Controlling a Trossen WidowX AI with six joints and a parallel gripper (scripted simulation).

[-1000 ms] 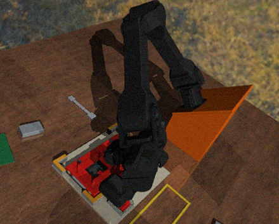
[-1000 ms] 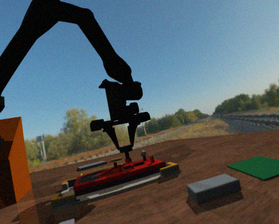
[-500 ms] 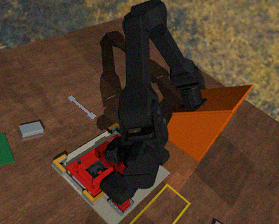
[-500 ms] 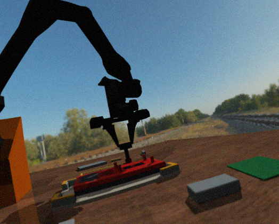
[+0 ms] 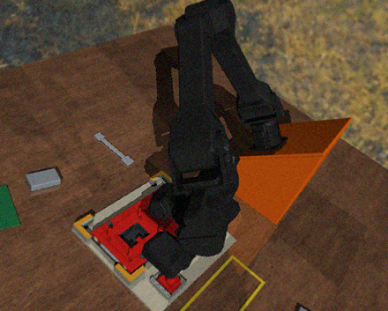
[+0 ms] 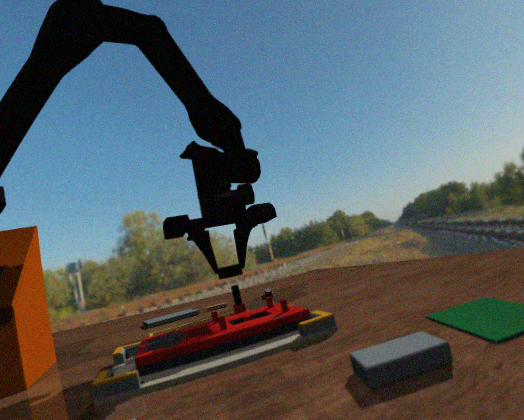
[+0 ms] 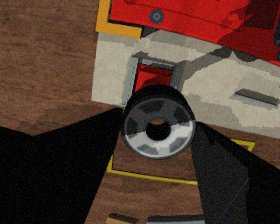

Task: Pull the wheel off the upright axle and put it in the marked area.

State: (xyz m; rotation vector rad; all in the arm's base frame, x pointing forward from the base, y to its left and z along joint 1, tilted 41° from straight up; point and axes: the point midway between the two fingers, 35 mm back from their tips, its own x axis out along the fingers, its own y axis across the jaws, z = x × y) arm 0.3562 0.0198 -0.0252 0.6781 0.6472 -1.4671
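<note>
Right now my gripper tip is 50 mm above the black axle. Also, from my gripper tip: wheel (right at my gripper tip); grey block (330 mm to the right, 80 mm below, 20 mm ahead); green patch (330 mm to the right, 130 mm ahead, 90 mm below).
</note>
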